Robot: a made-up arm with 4 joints. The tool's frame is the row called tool. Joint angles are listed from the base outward. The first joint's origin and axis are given. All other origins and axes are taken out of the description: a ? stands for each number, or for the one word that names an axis. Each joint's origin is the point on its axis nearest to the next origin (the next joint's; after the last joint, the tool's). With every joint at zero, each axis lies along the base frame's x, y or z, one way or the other. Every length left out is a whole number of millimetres.
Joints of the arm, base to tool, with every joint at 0 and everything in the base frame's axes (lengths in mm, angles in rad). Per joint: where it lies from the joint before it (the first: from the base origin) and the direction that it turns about. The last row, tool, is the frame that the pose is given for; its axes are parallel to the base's.
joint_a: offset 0 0 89 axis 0 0 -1
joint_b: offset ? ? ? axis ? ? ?
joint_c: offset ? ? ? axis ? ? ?
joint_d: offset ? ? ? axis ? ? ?
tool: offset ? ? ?
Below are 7 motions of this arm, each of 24 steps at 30 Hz.
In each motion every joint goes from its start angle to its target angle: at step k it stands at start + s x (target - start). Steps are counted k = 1, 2, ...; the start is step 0. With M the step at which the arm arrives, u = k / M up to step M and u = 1 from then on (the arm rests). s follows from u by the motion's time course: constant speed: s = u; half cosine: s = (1 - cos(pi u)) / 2; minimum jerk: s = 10 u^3 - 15 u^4 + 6 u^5.
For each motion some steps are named. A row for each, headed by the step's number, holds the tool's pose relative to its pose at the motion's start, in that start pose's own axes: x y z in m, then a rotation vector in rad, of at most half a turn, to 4 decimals.
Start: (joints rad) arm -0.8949 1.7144 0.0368 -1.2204
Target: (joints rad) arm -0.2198 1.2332 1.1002 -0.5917
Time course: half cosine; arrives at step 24
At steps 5, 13, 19, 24:
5: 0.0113 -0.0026 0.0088 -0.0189 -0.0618 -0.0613
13: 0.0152 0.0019 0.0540 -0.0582 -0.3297 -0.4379
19: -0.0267 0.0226 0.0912 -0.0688 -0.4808 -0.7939
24: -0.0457 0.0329 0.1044 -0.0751 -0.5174 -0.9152

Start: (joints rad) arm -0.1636 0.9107 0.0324 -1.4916
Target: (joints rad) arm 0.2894 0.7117 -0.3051 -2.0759
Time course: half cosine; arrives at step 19
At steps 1, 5, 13, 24:
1: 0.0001 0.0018 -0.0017 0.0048 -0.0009 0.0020
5: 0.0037 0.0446 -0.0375 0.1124 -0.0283 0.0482
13: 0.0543 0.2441 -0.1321 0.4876 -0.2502 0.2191
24: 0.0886 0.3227 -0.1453 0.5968 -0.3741 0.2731

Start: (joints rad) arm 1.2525 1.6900 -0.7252 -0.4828
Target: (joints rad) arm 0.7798 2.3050 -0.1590 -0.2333
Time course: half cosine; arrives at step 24
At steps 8, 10, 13, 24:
8: -0.0288 -0.0521 0.1212 -0.2097 -0.1845 -0.1740
10: -0.0523 -0.0648 0.1797 -0.3080 -0.2760 -0.2571
13: -0.1015 -0.0672 0.2694 -0.4635 -0.4259 -0.3897
24: -0.2431 0.0054 0.4271 -0.8003 -0.7632 -0.6767

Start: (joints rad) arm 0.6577 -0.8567 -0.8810 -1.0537
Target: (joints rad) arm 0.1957 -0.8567 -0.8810 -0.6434
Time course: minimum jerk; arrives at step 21
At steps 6, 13, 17, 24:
6: -0.0122 0.0048 -0.0006 0.0256 0.0551 -0.0315
13: -0.0611 0.0208 0.0063 0.0938 0.2853 -0.1535
17: -0.0808 0.0258 0.0132 0.1062 0.3843 -0.2015
24: -0.0850 0.0267 0.0151 0.1077 0.4061 -0.2117

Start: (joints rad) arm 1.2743 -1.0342 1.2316 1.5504
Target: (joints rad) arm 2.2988 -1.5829 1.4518 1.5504
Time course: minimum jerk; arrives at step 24
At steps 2, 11, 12, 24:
2: 0.0005 -0.0011 0.0014 0.0056 -0.0017 -0.0035
11: 0.0180 -0.1117 0.0898 0.4858 -0.1140 -0.2704
12: 0.0173 -0.1352 0.0988 0.5799 -0.1290 -0.3151
24: -0.0043 -0.2779 0.0932 1.2117 -0.1762 -0.5589

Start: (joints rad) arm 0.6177 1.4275 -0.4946 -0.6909
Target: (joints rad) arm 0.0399 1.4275 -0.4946 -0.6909
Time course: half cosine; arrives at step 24
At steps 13, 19, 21, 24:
13: 0.0881 -0.0683 0.0878 -0.2231 -0.2350 0.0411
19: 0.1299 -0.0964 0.1543 -0.3538 -0.3728 0.0651
21: 0.1371 -0.1007 0.1685 -0.3796 -0.3999 0.0699
24: 0.1412 -0.1031 0.1769 -0.3946 -0.4158 0.0726

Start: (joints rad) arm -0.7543 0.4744 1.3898 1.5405
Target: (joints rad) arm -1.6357 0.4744 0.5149 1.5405
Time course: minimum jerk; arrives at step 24
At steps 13, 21, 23, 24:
13: -0.0873 -0.0535 -0.2427 -0.2516 0.4191 0.1905
21: -0.2055 -0.0842 -0.3637 -0.4026 0.6448 0.4433
23: -0.2104 -0.0853 -0.3673 -0.4076 0.6518 0.4545
24: -0.2106 -0.0854 -0.3675 -0.4078 0.6521 0.4550

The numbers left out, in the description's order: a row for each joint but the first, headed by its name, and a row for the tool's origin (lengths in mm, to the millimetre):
joint_b: xyz -206 21 0, axis -1 0 0
joint_c: xyz 0 -396 -70, axis 0 -1 0
joint_d: xyz 310 0 -191, axis 0 0 -1
tool: xyz 7 -43 0

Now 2 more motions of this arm.
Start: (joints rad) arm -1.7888 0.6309 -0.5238 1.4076
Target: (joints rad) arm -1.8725 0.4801 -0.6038 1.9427
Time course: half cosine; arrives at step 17
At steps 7, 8, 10, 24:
7: -0.0243 0.0217 -0.0194 -0.0095 0.0349 -0.1447
8: -0.0306 0.0272 -0.0240 -0.0132 0.0431 -0.1806
10: -0.0437 0.0381 -0.0330 -0.0220 0.0586 -0.2526
24: -0.0706 0.0598 -0.0495 -0.0450 0.0856 -0.3940

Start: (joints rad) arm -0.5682 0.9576 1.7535 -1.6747
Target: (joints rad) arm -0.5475 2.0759 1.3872 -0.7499
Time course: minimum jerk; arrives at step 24
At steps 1, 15, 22, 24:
1: 0.0002 -0.0003 -0.0001 0.0002 -0.0002 0.0001
15: 0.2734 -0.1778 -0.1300 0.2602 0.0239 0.1458
22: 0.3902 -0.1850 -0.1639 0.3091 0.1157 0.2077
24: 0.3924 -0.1848 -0.1645 0.3096 0.1177 0.2088

